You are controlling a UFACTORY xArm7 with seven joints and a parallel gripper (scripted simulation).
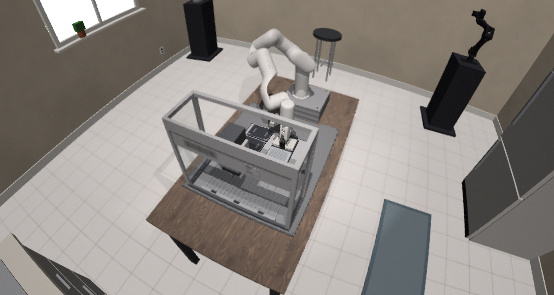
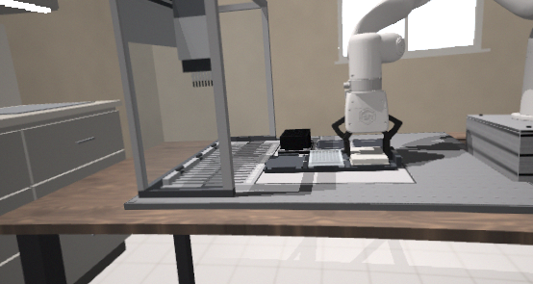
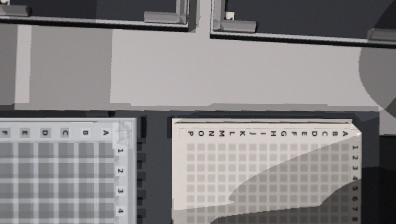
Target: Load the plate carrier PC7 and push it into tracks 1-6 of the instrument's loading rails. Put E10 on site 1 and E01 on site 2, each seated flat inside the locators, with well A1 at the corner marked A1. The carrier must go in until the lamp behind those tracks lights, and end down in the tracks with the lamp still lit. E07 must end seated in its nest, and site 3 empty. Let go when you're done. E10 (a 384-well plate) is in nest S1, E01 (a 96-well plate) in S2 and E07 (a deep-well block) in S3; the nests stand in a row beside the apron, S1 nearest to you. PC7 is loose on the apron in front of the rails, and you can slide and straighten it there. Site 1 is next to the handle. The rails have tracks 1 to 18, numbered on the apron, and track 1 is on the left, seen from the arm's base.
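Right now my hand is 130 mm to the left of the A1 tag, 120 mm short of it and 20 mm above it. The rest, counted from my hand: dark plate carrier PC7 (100 mm ahead, 20 mm below, 10 mm to the right); white 96-well plate E01 (100 mm ahead, 10 mm to the right, 10 mm below); pale apron (80 mm ahead, 70 mm to the right, 30 mm below).
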